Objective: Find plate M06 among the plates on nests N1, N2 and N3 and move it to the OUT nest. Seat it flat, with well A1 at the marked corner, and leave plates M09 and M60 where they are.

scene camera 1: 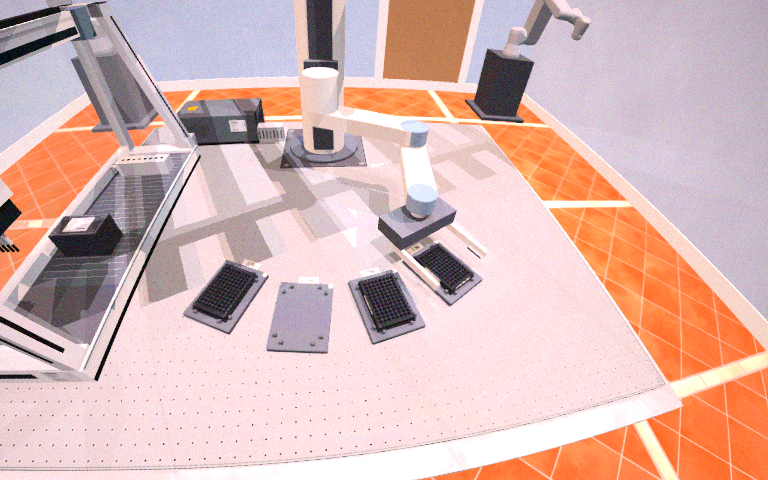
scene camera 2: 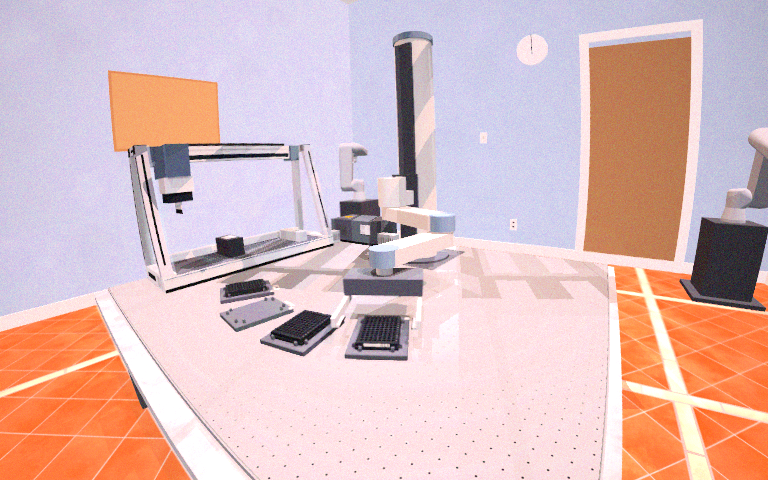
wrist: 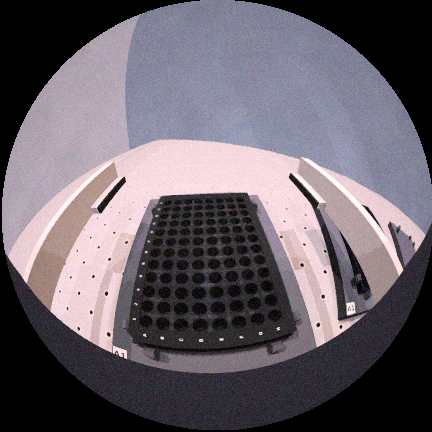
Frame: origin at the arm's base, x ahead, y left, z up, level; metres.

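Seen in the pictures: gripper, fingertip midpoint: (scene camera 1: 463,270) (scene camera 2: 374,325) (wrist: 205,162); arm's base, origin of the base link: (scene camera 1: 324,148) (scene camera 2: 418,258).
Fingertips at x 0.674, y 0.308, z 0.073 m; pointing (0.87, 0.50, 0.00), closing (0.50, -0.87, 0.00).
Offsets run from my fingertips to a thing's top centre. "spot": to the spot under its first point.
My gripper (scene camera 1: 458,268) (scene camera 2: 376,323) (wrist: 205,162) is open and empty, its fingers spread on both sides of and above the black plate {dx -0.044, dy -0.024, dz -0.034 m} (scene camera 1: 444,266) (scene camera 2: 380,332) (wrist: 207,265) on nest N1 {dx -0.044, dy -0.024, dz -0.038 m} (scene camera 1: 451,299) (scene camera 2: 376,354) (wrist: 215,362). The plate's A1 corner is near left in the wrist view, beside the nest's A1 tag {spot: dx -0.136, dy -0.017, dz -0.048 m} (wrist: 120,353). A second plate {dx +0.036, dy -0.180, dz -0.034 m} (scene camera 1: 387,300) (scene camera 2: 301,326) is on the neighbouring nest {spot: dx +0.114, dy -0.210, dz -0.049 m} (scene camera 1: 376,335). A third plate {dx -0.013, dy -0.530, dz -0.034 m} (scene camera 1: 226,291) (scene camera 2: 245,287) is on the far-left nest {spot: dx +0.072, dy -0.516, dz -0.049 m} (scene camera 1: 226,326). A bare grey nest {dx +0.052, dy -0.360, dz -0.038 m} (scene camera 1: 301,316) (scene camera 2: 256,313) lies between them. Plate names are unreadable.
A framed deck machine {spot: dx -0.151, dy -0.758, dz -0.019 m} (scene camera 1: 144,243) (scene camera 2: 243,267) stands at the left, with a black box {spot: dx -0.110, dy -0.843, dz +0.058 m} (scene camera 1: 87,234) (scene camera 2: 230,245) on it. A dark grey case {spot: dx -0.709, dy -0.683, dz +0.035 m} (scene camera 1: 220,121) (scene camera 2: 356,228) is beside the arm's column (scene camera 1: 320,33) (scene camera 2: 421,113). The neighbouring nest {dx +0.036, dy -0.180, dz -0.038 m} (wrist: 345,295) passes behind the right finger in the wrist view.
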